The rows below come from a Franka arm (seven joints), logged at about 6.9 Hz.
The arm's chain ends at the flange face. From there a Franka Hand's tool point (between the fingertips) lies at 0.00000 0.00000 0.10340 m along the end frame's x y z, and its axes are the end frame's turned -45 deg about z.
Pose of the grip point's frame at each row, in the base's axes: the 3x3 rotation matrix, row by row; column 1 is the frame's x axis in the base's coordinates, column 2 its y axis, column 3 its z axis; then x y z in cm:
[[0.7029, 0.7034, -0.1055], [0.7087, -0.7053, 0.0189], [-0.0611, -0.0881, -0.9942]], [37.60, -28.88, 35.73]
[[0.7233, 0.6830, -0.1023], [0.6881, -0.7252, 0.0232], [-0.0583, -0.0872, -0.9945]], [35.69, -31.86, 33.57]
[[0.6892, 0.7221, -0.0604], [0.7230, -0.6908, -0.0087], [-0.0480, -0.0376, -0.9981]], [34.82, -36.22, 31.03]
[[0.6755, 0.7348, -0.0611], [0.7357, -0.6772, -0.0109], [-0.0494, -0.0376, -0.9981]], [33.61, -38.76, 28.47]
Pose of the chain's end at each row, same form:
[[0.9944, 0.0004, -0.1055], [0.0024, -0.9998, 0.0189], [-0.1055, -0.0191, -0.9942]], [38.69, -29.08, 46.01]
[[0.9944, -0.0285, -0.1023], [-0.0262, -0.9994, 0.0232], [-0.1029, -0.0204, -0.9945]], [36.75, -32.10, 43.85]
[[0.9979, 0.0233, -0.0604], [0.0228, -0.9997, -0.0087], [-0.0605, 0.0074, -0.9981]], [35.44, -36.13, 41.35]
[[0.9972, 0.0419, -0.0611], [0.0414, -0.9991, -0.0109], [-0.0615, 0.0083, -0.9981]], [34.24, -38.65, 38.79]

